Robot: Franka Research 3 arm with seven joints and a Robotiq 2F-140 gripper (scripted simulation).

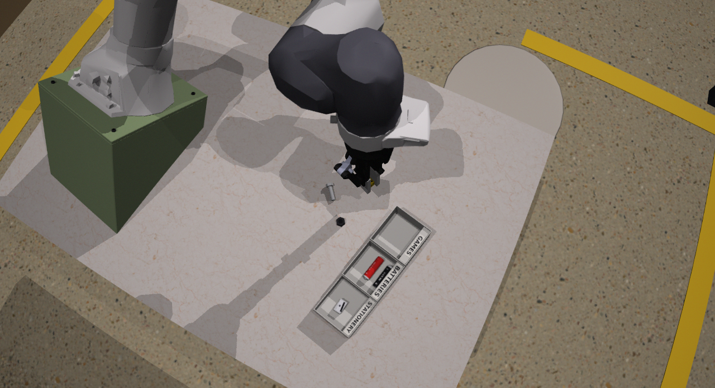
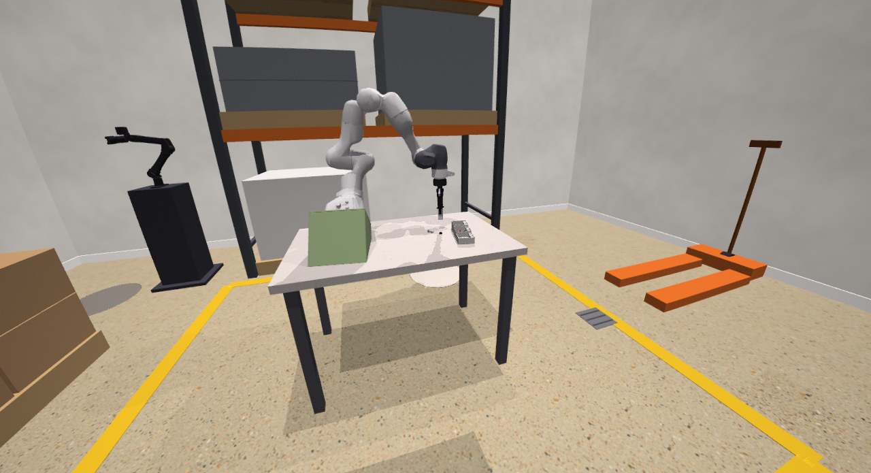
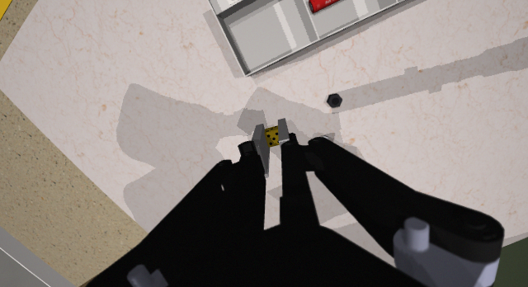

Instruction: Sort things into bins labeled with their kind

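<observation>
Now: hand 140 mm to the left of the red battery, 80 mm above it and 70 mm short of it. Round my hand: black nut (90 mm below, 80 mm to the right, 30 mm behind); then silver bolt (90 mm below, 80 mm behind, 20 mm to the right); then yellow die (30 mm below).
</observation>
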